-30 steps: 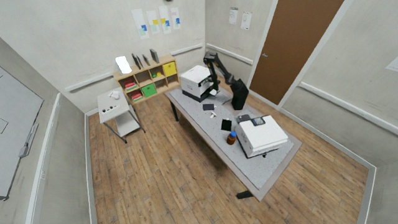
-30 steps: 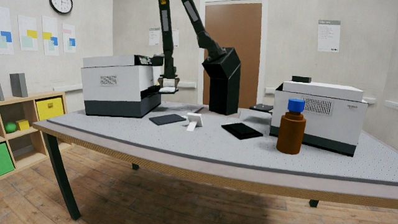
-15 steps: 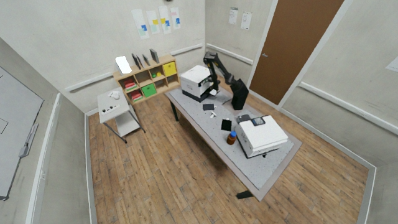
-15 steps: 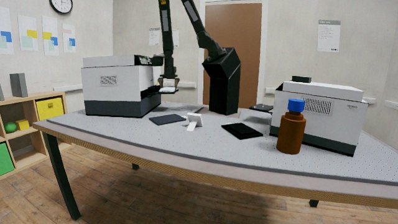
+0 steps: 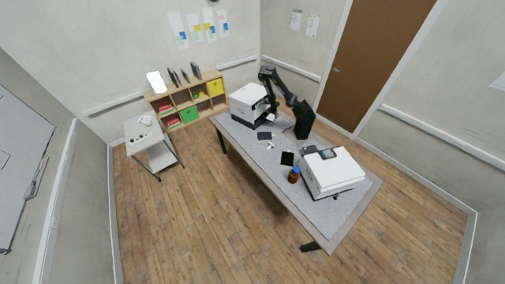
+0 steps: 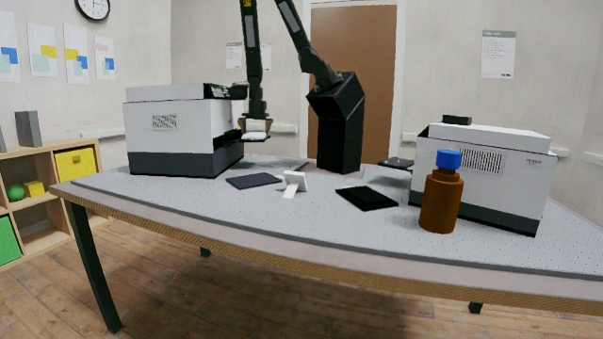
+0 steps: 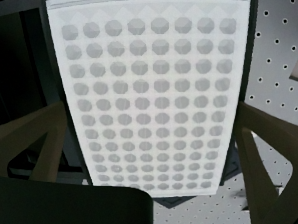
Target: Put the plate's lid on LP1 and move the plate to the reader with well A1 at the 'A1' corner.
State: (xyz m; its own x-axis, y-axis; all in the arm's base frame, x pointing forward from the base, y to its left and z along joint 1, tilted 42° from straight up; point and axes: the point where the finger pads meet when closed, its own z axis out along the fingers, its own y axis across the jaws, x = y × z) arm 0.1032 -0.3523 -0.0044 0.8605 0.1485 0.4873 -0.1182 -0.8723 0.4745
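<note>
My gripper is now right at the white well plate.
</note>
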